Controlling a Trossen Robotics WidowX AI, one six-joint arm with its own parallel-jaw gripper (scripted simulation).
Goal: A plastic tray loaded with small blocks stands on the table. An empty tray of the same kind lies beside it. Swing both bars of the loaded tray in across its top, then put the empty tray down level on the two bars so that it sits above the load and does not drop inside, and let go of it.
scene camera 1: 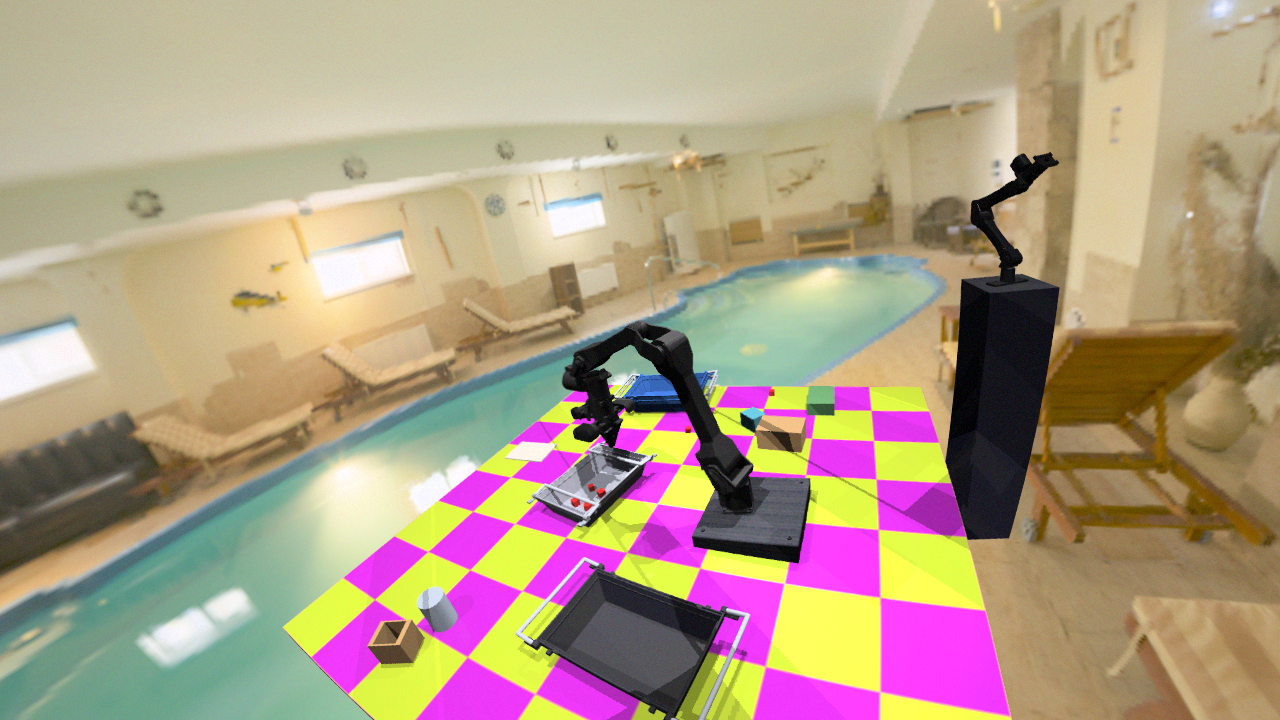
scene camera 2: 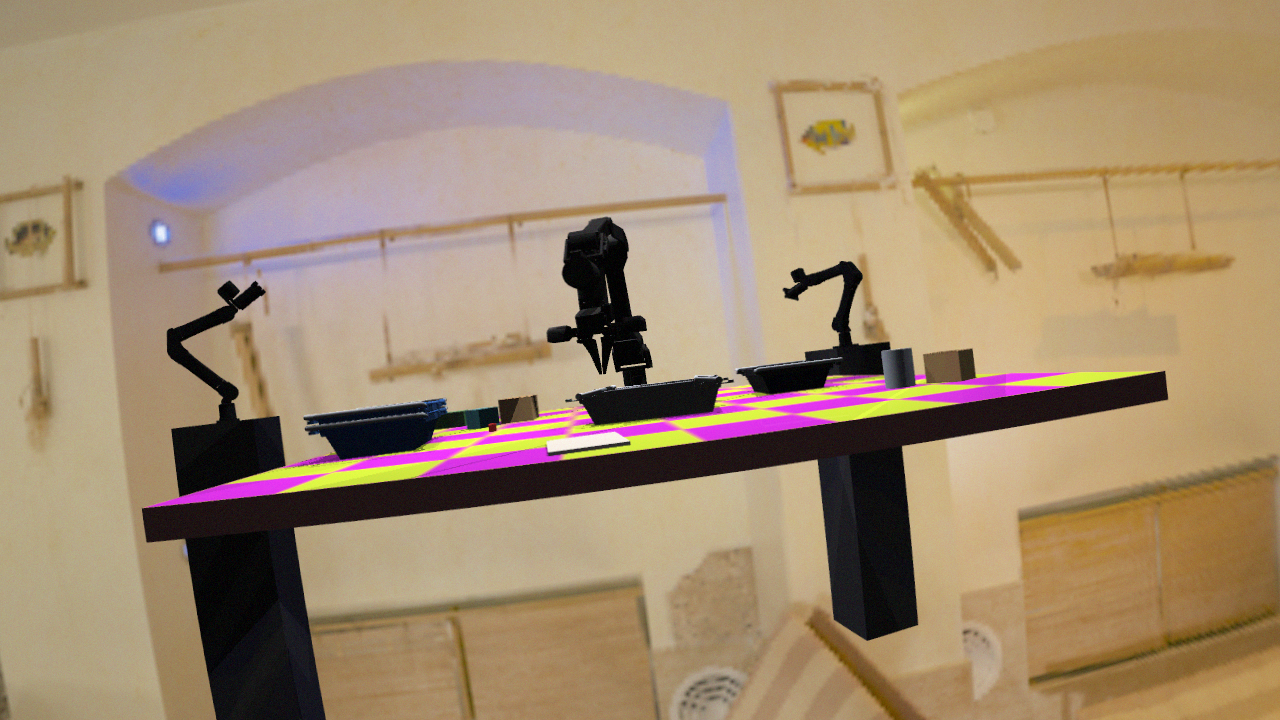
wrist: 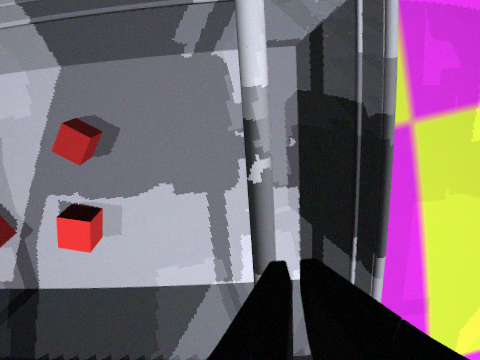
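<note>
Gripper (scene camera 2: 602,374), (scene camera 1: 612,446), (wrist: 292,275): shut, holds nothing. A white plate (scene camera 2: 605,440), (scene camera 1: 527,451) is visible; in the wrist view the plate is out of frame. A dark tray (scene camera 1: 649,644), (scene camera 2: 801,375) is visible; the tray, too, is out of frame in the wrist view. A green block (scene camera 1: 821,399) is present.
</note>
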